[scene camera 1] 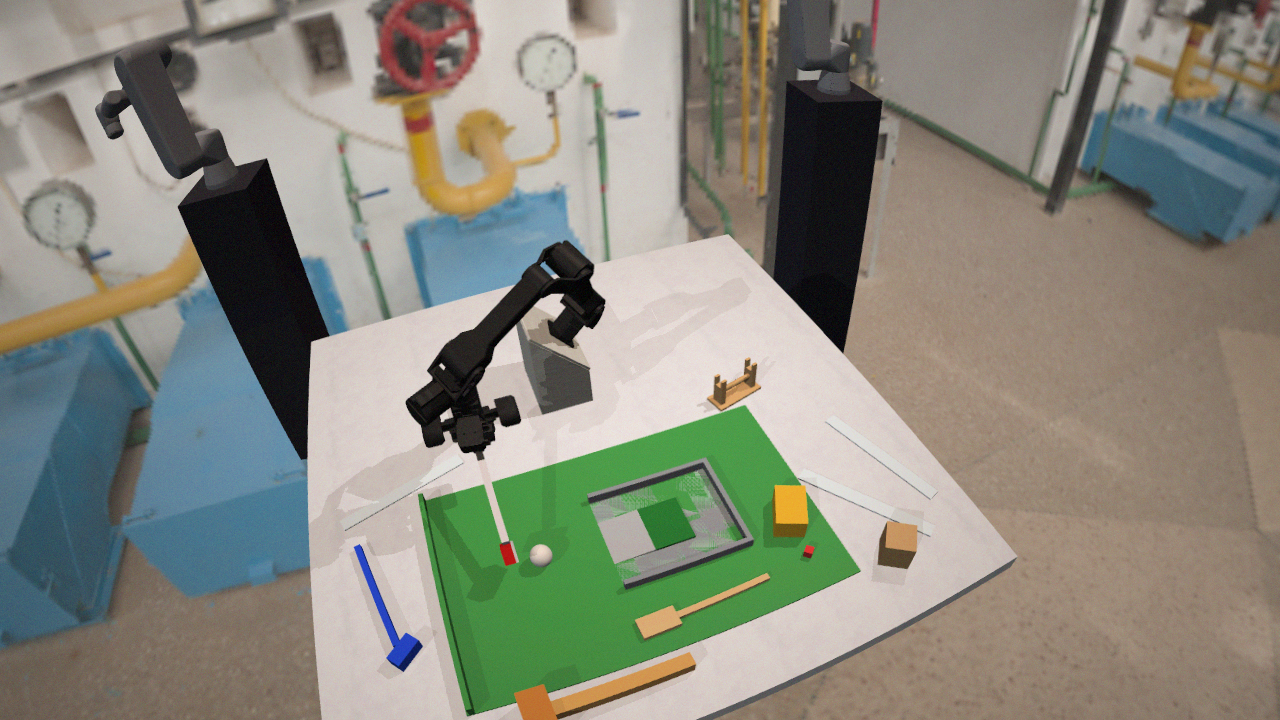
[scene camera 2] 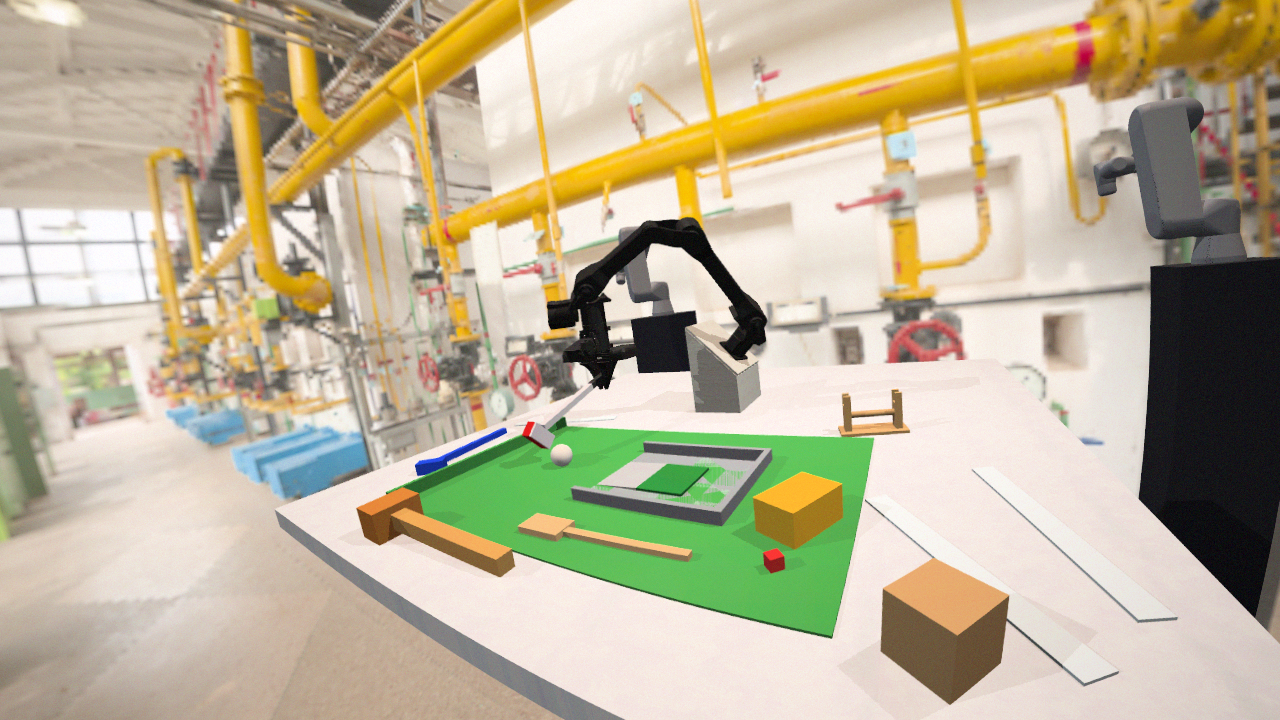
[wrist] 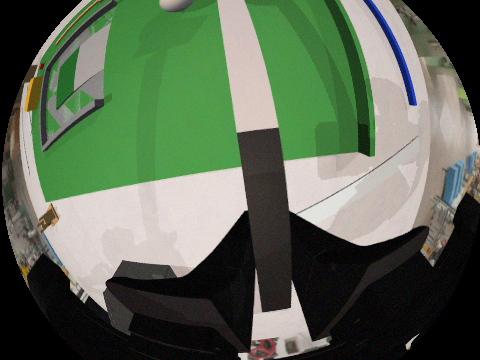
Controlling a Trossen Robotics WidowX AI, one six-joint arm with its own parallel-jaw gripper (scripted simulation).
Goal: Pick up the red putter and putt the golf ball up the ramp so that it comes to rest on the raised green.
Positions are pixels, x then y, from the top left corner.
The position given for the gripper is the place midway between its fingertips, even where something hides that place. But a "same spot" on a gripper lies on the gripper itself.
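The gripper appears in the wrist view [263,215], and both scene camera 1 and scene camera 2 show it too. On the gripper, [scene camera 1: 472,427] and [scene camera 2: 579,343] are the same spot.
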